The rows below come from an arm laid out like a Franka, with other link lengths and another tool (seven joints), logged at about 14 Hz.
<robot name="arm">
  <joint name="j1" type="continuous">
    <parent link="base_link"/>
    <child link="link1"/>
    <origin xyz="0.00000 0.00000 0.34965" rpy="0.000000 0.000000 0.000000"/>
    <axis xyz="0 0 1"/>
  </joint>
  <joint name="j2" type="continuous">
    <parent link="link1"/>
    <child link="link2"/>
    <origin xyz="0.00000 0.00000 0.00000" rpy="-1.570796 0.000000 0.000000"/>
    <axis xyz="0 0 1"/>
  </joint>
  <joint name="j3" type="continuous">
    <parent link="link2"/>
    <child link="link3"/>
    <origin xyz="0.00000 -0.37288 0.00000" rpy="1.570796 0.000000 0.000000"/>
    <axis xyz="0 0 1"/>
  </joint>
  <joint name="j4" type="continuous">
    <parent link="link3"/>
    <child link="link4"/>
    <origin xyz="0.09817 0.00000 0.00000" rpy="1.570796 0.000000 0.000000"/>
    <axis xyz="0 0 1"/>
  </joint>
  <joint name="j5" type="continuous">
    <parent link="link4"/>
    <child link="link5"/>
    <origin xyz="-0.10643 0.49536 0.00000" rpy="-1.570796 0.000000 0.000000"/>
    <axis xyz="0 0 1"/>
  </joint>
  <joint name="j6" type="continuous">
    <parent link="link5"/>
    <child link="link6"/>
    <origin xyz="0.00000 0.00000 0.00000" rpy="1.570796 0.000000 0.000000"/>
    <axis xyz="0 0 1"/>
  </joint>
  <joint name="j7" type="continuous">
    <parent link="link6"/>
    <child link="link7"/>
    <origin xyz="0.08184 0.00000 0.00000" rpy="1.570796 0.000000 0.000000"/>
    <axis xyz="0 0 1"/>
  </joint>
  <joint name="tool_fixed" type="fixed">
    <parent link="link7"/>
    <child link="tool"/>
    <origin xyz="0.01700 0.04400 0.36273" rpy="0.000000 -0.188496 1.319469"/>
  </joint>
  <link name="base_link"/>
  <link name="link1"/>
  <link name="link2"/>
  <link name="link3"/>
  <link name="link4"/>
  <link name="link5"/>
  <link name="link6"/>
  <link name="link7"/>
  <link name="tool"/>
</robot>
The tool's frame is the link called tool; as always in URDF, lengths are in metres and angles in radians. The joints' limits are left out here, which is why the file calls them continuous.
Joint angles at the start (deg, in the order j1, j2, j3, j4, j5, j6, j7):
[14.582, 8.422, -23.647, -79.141, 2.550, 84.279, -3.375]
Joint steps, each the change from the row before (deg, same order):
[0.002, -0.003, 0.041, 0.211, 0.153, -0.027, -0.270]
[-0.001, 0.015, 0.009, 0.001, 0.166, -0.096, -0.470]
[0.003, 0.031, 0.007, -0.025, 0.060, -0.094, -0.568]
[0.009, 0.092, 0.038, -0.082, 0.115, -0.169, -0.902]
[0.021, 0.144, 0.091, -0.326, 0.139, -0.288, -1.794]
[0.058, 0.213, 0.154, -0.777, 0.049, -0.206, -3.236]
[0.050, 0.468, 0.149, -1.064, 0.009, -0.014, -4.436]
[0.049, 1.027, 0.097, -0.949, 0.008, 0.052, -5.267]
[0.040, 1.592, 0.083, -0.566, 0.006, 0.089, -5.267]
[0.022, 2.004, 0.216, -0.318, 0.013, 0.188, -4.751]
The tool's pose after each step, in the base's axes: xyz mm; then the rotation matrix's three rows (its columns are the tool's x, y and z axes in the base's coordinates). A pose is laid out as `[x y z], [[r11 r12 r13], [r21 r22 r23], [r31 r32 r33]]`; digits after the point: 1 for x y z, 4 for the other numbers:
[710.9 -128.2 474.1], [[0.1522 -0.9856 -0.0731], [-0.9701 -0.1631 0.1798], [-0.1892 0.0435 -0.9810]]
[710.8 -126.9 473.7], [[0.1601 -0.9842 -0.0761], [-0.9681 -0.1716 0.1826], [-0.1927 0.0444 -0.9802]]
[710.7 -126.1 472.8], [[0.1694 -0.9823 -0.0803], [-0.9661 -0.1816 0.1834], [-0.1948 0.0465 -0.9797]]
[710.4 -124.4 470.6], [[0.1843 -0.9789 -0.0888], [-0.9626 -0.1980 0.1851], [-0.1988 0.0514 -0.9787]]
[709.3 -121.3 465.0], [[0.2133 -0.9711 -0.1073], [-0.9549 -0.2304 0.1872], [-0.2065 0.0626 -0.9764]]
[708.0 -117.1 454.2], [[0.2651 -0.9543 -0.1380], [-0.9393 -0.2879 0.1868], [-0.2180 0.0801 -0.9726]]
[707.5 -112.8 437.9], [[0.3327 -0.9261 -0.1779], [-0.9135 -0.3633 0.1829], [-0.2340 0.1016 -0.9669]]
[708.5 -108.5 416.4], [[0.4078 -0.8848 -0.2254], [-0.8768 -0.4484 0.1737], [-0.2548 0.1268 -0.9587]]
[711.3 -104.1 392.1], [[0.4774 -0.8349 -0.2739], [-0.8335 -0.5289 0.1596], [-0.2782 0.1521 -0.9484]]
[715.1 -98.5 365.2], [[0.5356 -0.7810 -0.3212], [-0.7879 -0.5991 0.1426], [-0.3038 0.1767 -0.9362]]

